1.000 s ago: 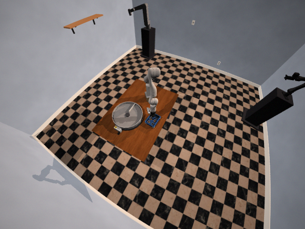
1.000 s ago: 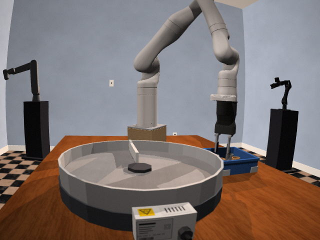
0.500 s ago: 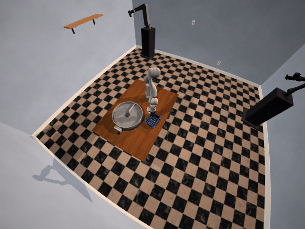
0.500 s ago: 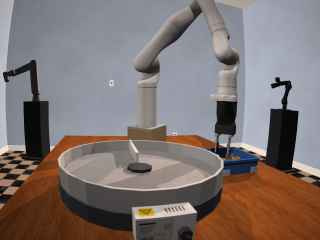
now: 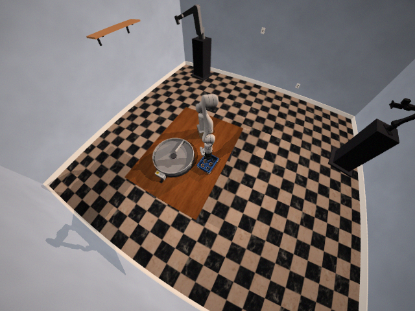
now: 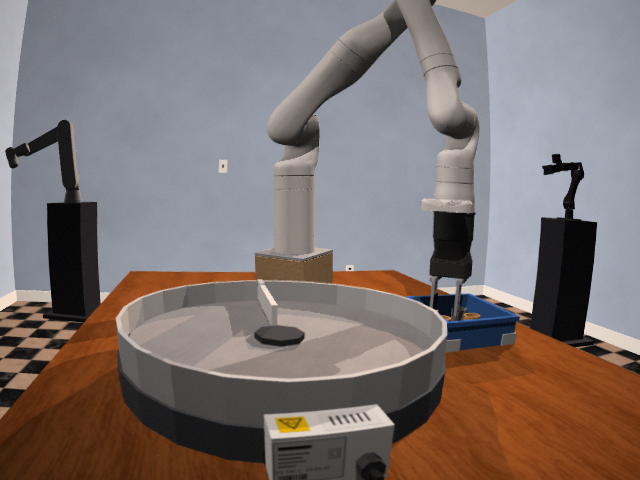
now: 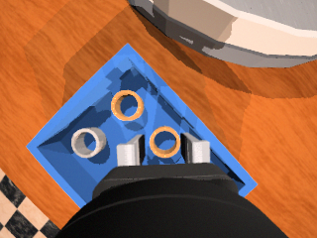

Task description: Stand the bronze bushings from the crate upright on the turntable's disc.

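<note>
Now: the blue crate 30 mm to the left of my hand and 30 mm below it. The rest, counted from my hand: grey disc: 280 mm to the right, 170 mm ahead.
</note>
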